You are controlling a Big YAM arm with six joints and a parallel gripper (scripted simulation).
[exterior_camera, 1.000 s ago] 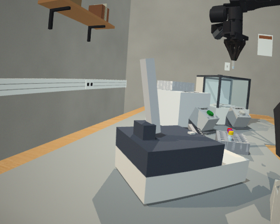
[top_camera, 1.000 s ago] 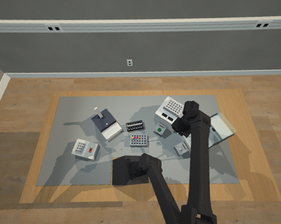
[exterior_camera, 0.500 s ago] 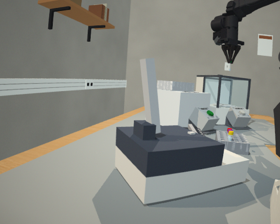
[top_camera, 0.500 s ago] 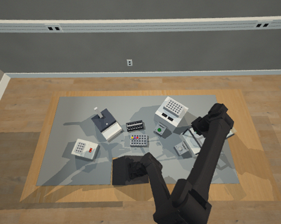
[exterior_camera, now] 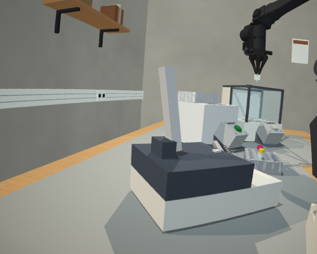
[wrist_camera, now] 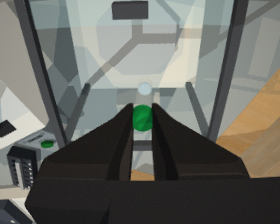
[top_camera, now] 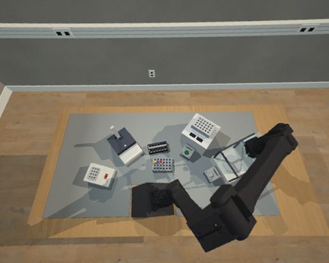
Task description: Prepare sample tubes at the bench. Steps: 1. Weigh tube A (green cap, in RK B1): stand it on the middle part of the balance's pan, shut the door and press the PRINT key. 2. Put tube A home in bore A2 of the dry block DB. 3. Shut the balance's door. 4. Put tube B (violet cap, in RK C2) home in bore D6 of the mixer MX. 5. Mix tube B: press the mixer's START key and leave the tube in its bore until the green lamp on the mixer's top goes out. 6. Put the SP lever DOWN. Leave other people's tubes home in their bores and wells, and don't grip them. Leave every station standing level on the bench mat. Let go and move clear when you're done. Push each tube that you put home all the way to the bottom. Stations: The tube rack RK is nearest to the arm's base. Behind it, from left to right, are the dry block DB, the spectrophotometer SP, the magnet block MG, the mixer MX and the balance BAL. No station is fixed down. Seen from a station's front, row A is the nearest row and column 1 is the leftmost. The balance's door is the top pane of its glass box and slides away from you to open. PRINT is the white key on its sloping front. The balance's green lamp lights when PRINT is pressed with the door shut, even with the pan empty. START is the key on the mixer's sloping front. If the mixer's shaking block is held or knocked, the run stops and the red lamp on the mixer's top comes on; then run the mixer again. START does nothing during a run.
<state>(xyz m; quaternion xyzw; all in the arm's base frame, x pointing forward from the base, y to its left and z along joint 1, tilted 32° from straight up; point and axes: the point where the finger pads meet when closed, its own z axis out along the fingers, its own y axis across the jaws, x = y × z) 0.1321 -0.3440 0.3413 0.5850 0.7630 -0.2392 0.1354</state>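
The eight-sided pan is 20 cm below my hand and 1 cm to the left of it. Round my hand: print key 20 cm below, 15 cm to the left, 4 cm behind; then balance door 7 cm to the right, 6 cm below, 3 cm ahead; then mixer block 24 cm ahead, 14 cm to the left, 12 cm below.
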